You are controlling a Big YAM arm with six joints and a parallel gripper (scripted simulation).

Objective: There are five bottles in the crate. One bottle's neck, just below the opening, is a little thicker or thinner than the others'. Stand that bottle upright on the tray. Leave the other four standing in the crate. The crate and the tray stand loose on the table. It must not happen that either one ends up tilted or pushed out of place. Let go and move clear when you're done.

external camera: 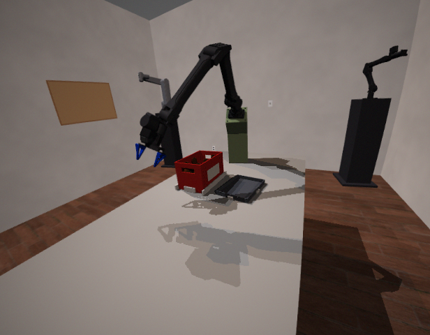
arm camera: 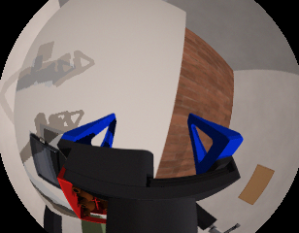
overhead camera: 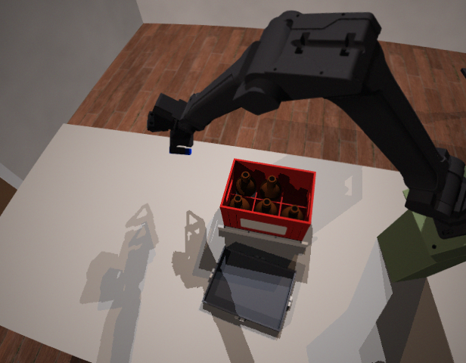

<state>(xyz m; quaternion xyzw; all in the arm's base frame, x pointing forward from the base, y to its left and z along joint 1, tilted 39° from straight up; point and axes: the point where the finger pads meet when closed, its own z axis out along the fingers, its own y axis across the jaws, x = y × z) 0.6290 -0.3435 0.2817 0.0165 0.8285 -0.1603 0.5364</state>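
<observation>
Right now my hand is 30 cm past the crate, 15 cm to the right of it and 16 cm above it. From my hand the other things lie so: dark grey tray: 25 cm behind, 42 cm to the left, 23 cm below; then brown bottle: 21 cm behind, 18 cm to the left, 15 cm below.
</observation>
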